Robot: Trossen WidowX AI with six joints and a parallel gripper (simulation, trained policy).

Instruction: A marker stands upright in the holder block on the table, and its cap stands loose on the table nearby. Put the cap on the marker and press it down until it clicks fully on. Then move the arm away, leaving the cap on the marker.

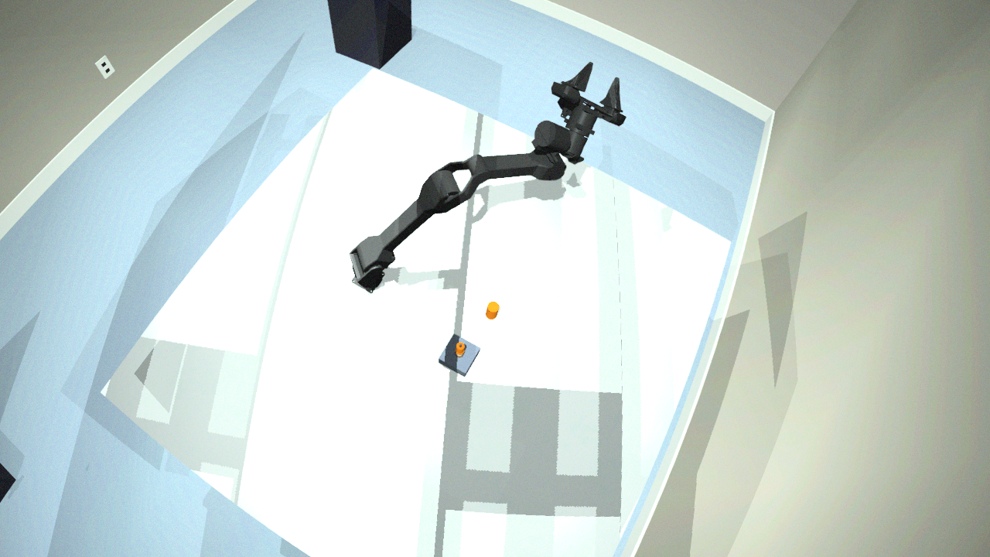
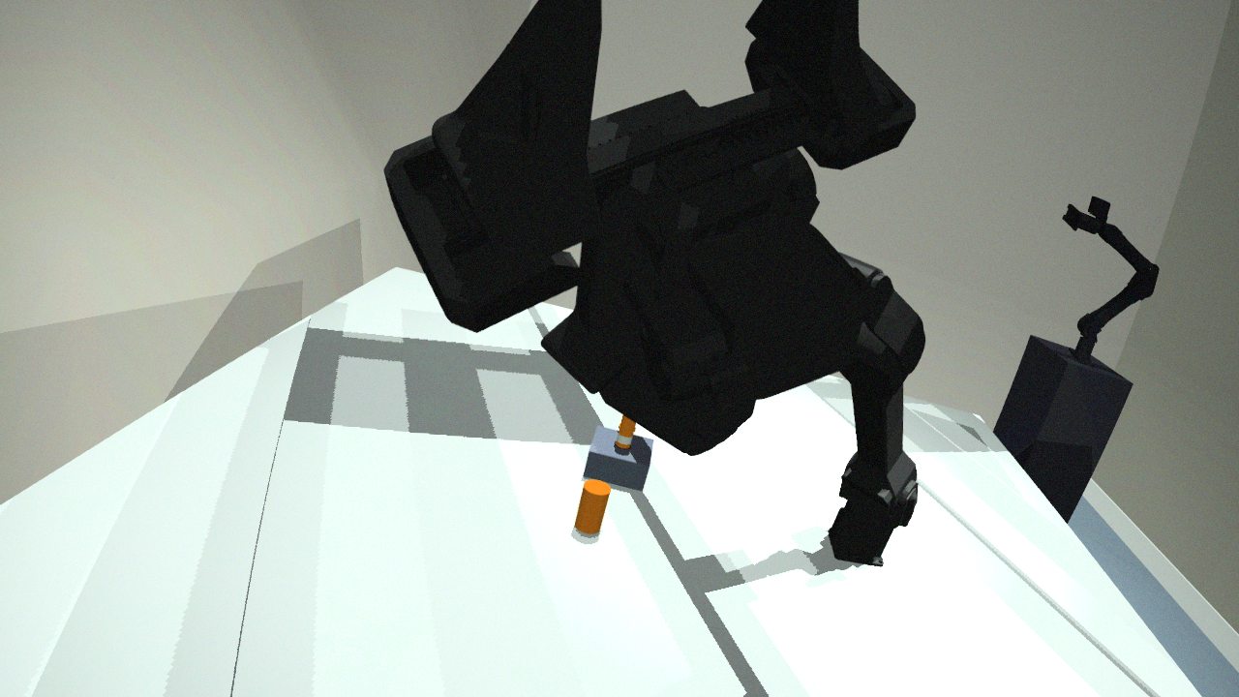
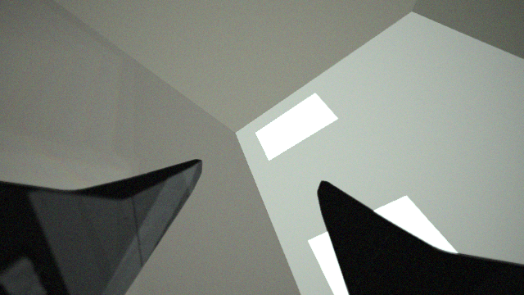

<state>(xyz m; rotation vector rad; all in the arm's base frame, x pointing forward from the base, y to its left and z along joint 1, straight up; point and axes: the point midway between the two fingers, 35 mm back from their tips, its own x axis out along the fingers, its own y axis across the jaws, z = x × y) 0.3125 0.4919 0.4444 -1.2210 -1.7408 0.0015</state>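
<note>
The orange cap lies 1 cm ahead of my gripper tip, 44 cm to the right of it and 44 cm below it. The rest, counted from my gripper tip: dark grey holder block 1 cm behind, 58 cm to the right, 45 cm below; then orange marker 1 cm behind, 58 cm to the right, 39 cm below.
</note>
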